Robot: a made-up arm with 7 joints. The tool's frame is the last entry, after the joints.
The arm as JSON. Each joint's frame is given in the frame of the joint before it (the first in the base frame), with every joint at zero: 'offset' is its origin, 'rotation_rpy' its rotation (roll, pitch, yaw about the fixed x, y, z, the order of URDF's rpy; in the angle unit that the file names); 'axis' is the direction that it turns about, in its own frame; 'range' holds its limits. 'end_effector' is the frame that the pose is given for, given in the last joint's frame.
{
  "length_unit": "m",
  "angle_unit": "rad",
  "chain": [
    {
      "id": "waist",
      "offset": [
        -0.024,
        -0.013,
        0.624
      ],
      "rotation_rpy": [
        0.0,
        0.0,
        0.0
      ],
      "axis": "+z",
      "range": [
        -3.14,
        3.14
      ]
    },
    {
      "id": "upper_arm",
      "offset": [
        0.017,
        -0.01,
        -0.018
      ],
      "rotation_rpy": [
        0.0,
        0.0,
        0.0
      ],
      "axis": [
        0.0,
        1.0,
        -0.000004
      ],
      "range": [
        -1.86,
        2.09
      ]
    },
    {
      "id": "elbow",
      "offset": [
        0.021,
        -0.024,
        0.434
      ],
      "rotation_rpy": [
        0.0,
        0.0,
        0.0
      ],
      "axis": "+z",
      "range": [
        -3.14,
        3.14
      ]
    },
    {
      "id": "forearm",
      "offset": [
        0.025,
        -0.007,
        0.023
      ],
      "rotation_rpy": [
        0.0,
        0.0,
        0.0
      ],
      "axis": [
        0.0,
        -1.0,
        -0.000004
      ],
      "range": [
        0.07,
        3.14
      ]
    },
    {
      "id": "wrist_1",
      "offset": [
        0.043,
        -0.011,
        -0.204
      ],
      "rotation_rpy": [
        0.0,
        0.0,
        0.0
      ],
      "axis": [
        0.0,
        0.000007,
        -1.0
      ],
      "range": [
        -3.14,
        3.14
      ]
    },
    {
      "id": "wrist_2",
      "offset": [
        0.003,
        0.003,
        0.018
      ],
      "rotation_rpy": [
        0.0,
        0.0,
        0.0
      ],
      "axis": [
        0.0,
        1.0,
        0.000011
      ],
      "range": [
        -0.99,
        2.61
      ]
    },
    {
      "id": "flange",
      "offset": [
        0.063,
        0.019,
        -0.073
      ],
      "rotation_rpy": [
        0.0,
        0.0,
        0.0
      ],
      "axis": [
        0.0,
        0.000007,
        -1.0
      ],
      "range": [
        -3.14,
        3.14
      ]
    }
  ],
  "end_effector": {
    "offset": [
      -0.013,
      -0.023,
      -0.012
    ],
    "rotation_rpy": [
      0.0,
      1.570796,
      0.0
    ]
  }
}
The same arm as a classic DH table. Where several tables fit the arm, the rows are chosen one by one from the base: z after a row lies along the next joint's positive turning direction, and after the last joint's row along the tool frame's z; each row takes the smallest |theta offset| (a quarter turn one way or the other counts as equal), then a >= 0, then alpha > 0; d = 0 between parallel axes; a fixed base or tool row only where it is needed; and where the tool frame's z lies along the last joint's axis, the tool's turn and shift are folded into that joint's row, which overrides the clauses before.
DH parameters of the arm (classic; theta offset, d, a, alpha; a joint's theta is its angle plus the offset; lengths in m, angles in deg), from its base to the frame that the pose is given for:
base (fixed): 28.44 0 -0.0273 0
waist: -28.44 0.606 0.017 -90
upper_arm: 0 -0.034 0.021 90
elbow: 0 0.457 0.025 90
forearm: 0 0.018 0.043 90
wrist_1: 0 0.186 0.003 90
wrist_2: 0 0.022 0.063 -90
flange: 90 0.085 0.023 90
tool (fixed): 90 -0.013 0 0
Joint limits (deg, base to tool): -179.91..179.91 -106.57..119.75 -179.91..179.91 4.01..179.91 -179.91..179.91 -56.72..149.54 -179.91..179.91

